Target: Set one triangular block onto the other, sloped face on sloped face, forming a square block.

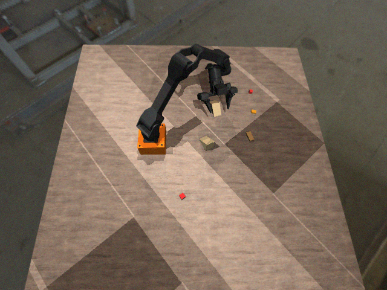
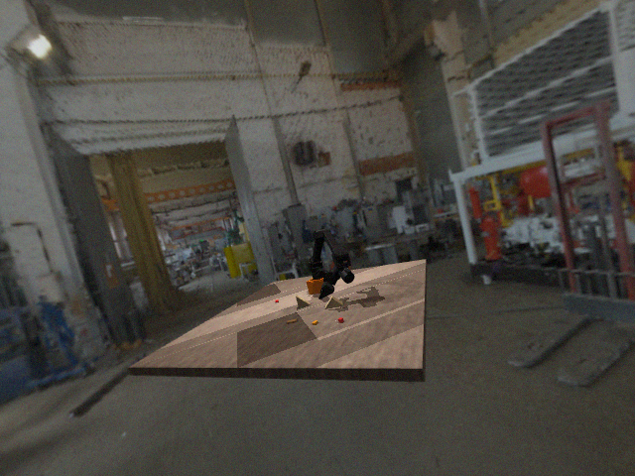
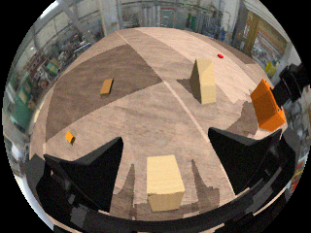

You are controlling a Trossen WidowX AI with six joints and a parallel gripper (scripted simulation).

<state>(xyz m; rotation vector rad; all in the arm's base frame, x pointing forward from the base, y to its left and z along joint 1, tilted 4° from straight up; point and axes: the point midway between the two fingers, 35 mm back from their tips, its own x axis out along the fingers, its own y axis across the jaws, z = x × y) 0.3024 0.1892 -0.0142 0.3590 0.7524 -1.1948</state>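
Now: the tan triangular block 60 mm to the left of my gripper tip, 40 mm below it and 20 mm behind it. The rest, counted from my gripper tip: orange cube (190 mm ahead, 60 mm below, 50 mm to the left); then tan slab (160 mm ahead, 100 mm to the right, 60 mm below).
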